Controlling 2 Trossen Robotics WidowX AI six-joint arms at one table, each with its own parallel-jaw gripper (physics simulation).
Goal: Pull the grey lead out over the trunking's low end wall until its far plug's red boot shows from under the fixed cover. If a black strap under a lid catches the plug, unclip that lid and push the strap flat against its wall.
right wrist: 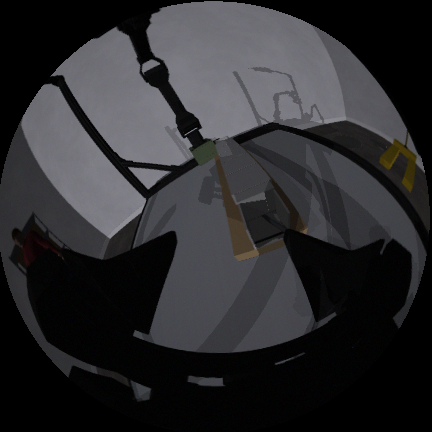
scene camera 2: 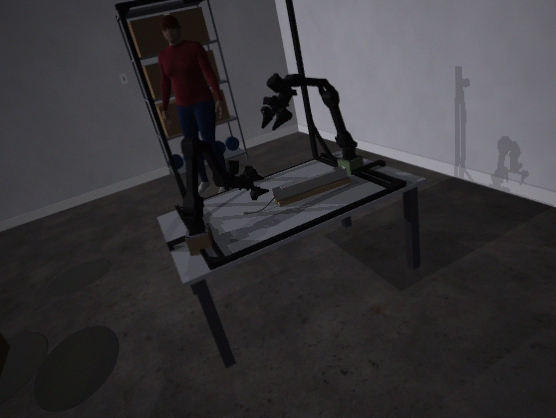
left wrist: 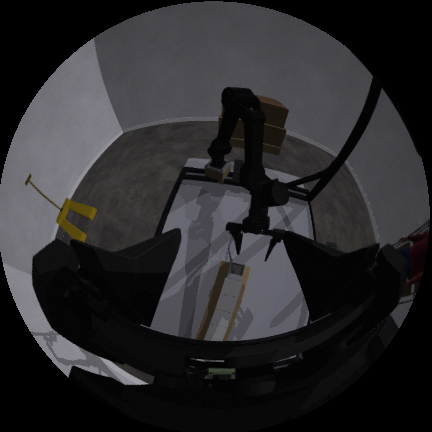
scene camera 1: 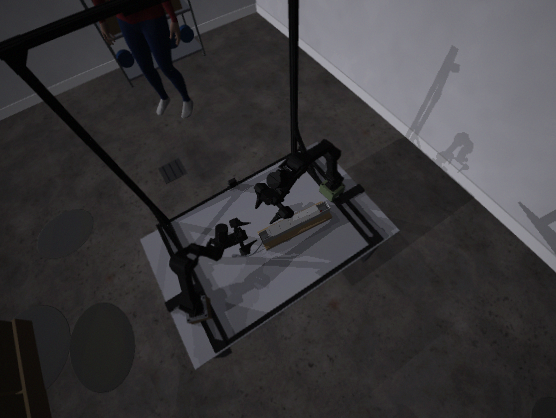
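Pixels of known places: left gripper, fingertip midpoint: (scene camera 2: 267,129) (left wrist: 234,235) (scene camera 1: 262,216); right gripper, fingertip midpoint: (right wrist: 232,235) (scene camera 2: 266,184) (left wrist: 250,257) (scene camera 1: 253,231); left arm's base at its link origin: (right wrist: 198,143) (scene camera 2: 349,157) (left wrist: 220,378) (scene camera 1: 332,184); right arm's base at its link origin: (scene camera 2: 197,230) (left wrist: 217,163) (scene camera 1: 195,308).
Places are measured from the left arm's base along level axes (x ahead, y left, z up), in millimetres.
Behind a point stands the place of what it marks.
The trunking (scene camera 1: 295,225) (scene camera 2: 315,185) @(z -39, x 292, y 55 mm) (left wrist: 226,297) (right wrist: 242,175) lies on its wooden base, with pale lids along its top and its near end open in the right wrist view. The grey lead (scene camera 2: 260,211) @(z -65, x 601, y 1 mm) (left wrist: 229,250) @(z -38, x 543, y 8 mm) (right wrist: 273,222) @(z -32, x 482, y -4 mm) comes out over that end and curves onto the table. My right gripper (scene camera 1: 253,232) @(z 26, x 509, y -54 mm) (scene camera 2: 265,184) @(z 26, x 509, y -54 mm) (left wrist: 250,257) @(z 26, x 509, y -54 mm) (right wrist: 232,235) @(z 26, x 509, y -54 mm) is open and empty, above the table beside the open end; its finger hides part of the lead in its wrist view. My left gripper (scene camera 1: 264,214) @(z 315, x 484, y 38 mm) (scene camera 2: 269,127) @(z 315, x 484, y 38 mm) is open and empty, high above the table. I cannot make out the red boot or straps.
The white table (scene camera 1: 295,280) @(z -74, x 495, y 253 mm) (scene camera 2: 235,220) @(z -74, x 728, y -32 mm) has a black frame around it. A green block (scene camera 1: 331,190) @(z 1, x 32, y 21 mm) (scene camera 2: 350,164) @(z -15, x 43, y 50 mm) (right wrist: 204,152) @(z -35, x 50, y -3 mm) sits under the left arm's base, close to the trunking's far end. A person (scene camera 2: 187,75) stands behind the table, by a shelf rack.
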